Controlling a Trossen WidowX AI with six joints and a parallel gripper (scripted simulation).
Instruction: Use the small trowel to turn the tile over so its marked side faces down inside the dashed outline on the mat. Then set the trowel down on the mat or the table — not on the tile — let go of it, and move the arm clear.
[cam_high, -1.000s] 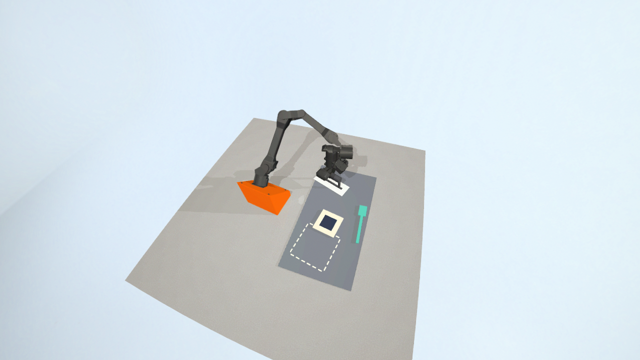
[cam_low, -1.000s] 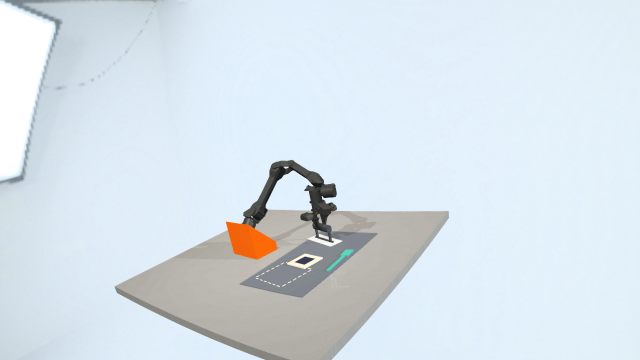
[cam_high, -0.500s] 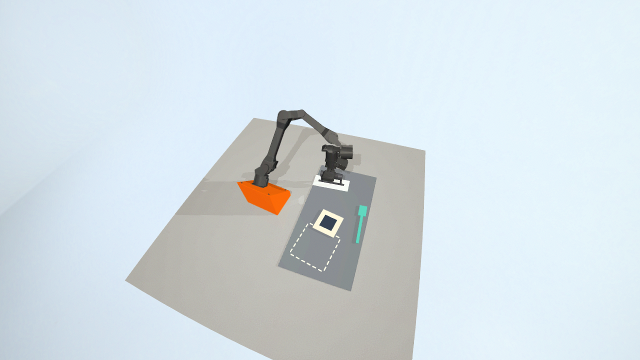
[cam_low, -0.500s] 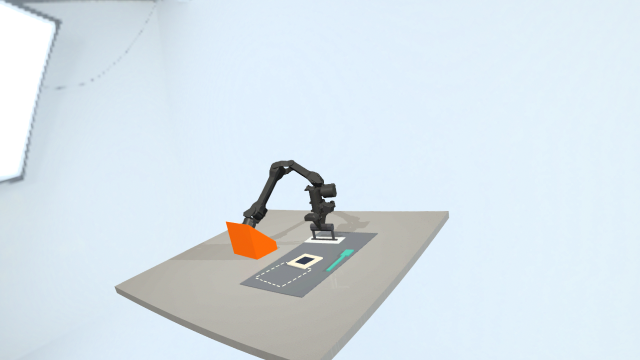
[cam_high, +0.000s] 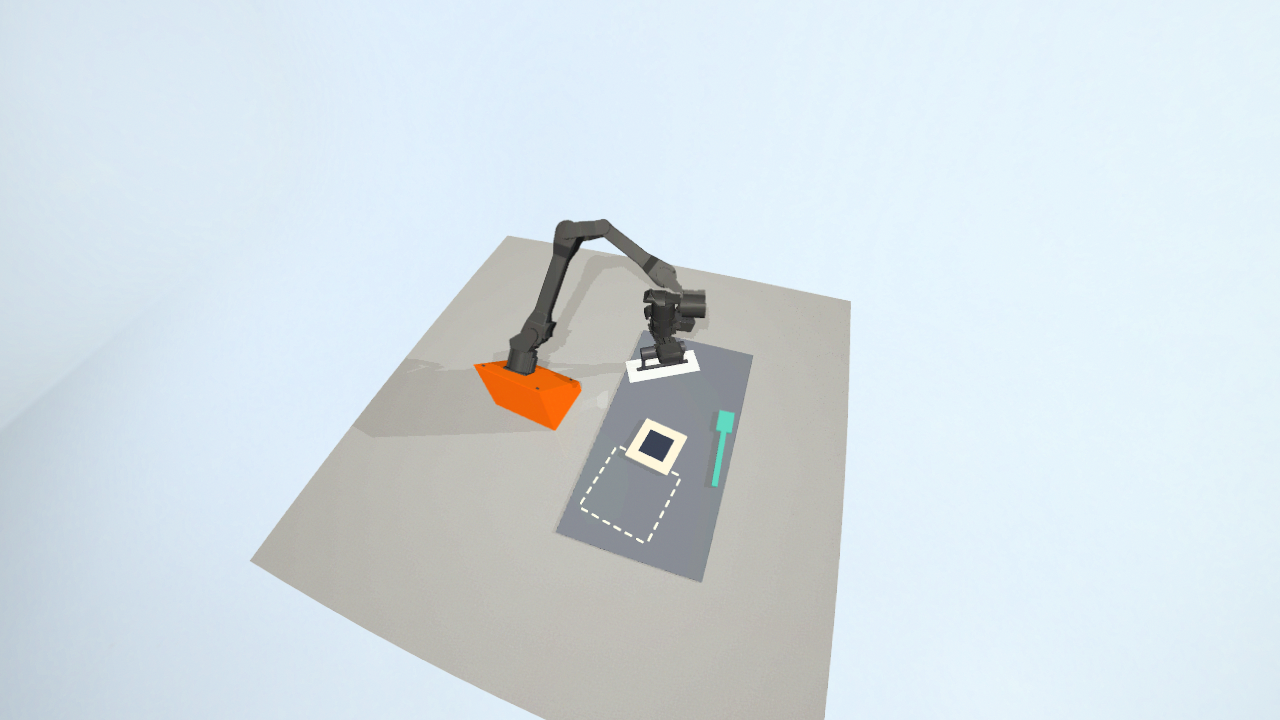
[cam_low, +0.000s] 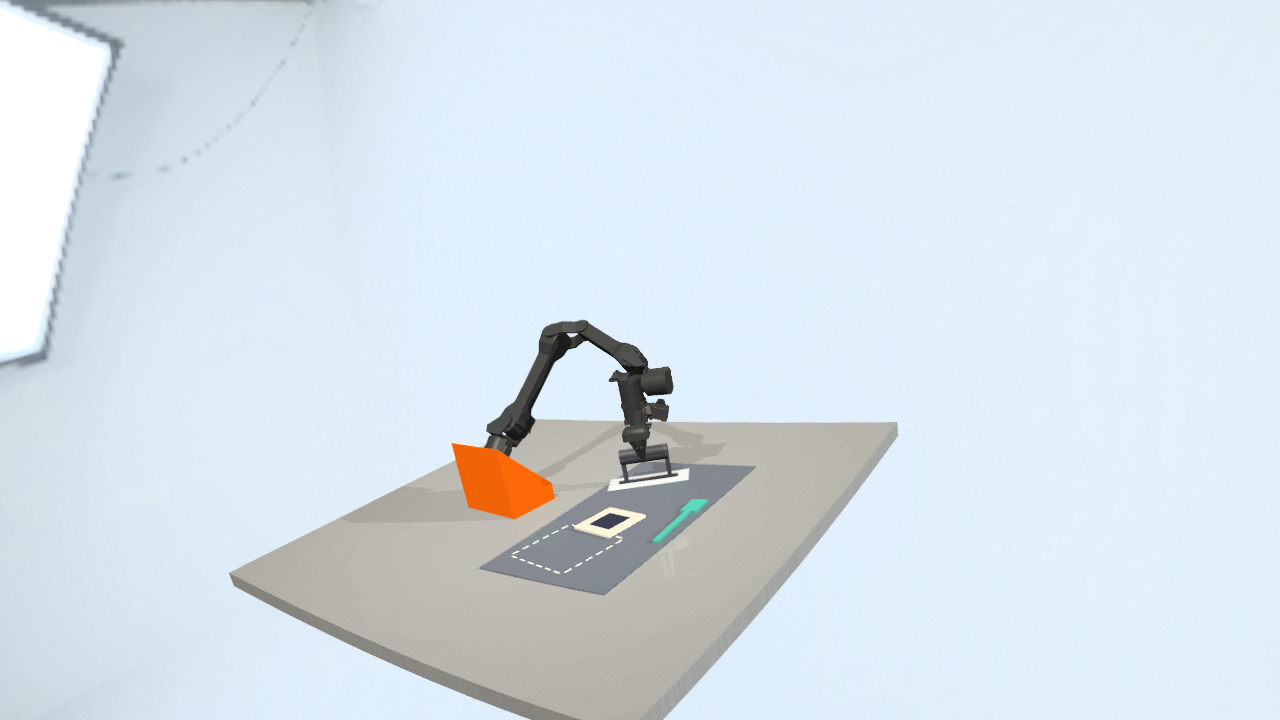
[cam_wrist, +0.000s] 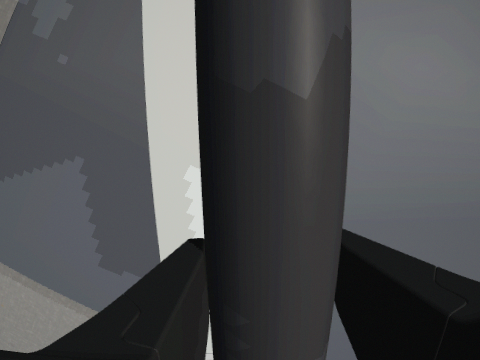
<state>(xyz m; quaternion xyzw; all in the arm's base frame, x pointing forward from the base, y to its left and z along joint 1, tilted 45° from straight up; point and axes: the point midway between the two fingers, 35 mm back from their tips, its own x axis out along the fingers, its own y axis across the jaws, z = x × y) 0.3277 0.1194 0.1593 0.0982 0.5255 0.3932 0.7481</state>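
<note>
The white-bladed tool is 30 mm below my gripper tip, 20 mm behind it and 10 mm to the right of it. From my gripper tip the other things lie so: tile 250 mm to the right, 60 mm below, 50 mm ahead; grey mat 200 mm to the right, 80 mm below, 70 mm ahead; teal trowel 210 mm ahead, 180 mm to the right, 60 mm below.
</note>
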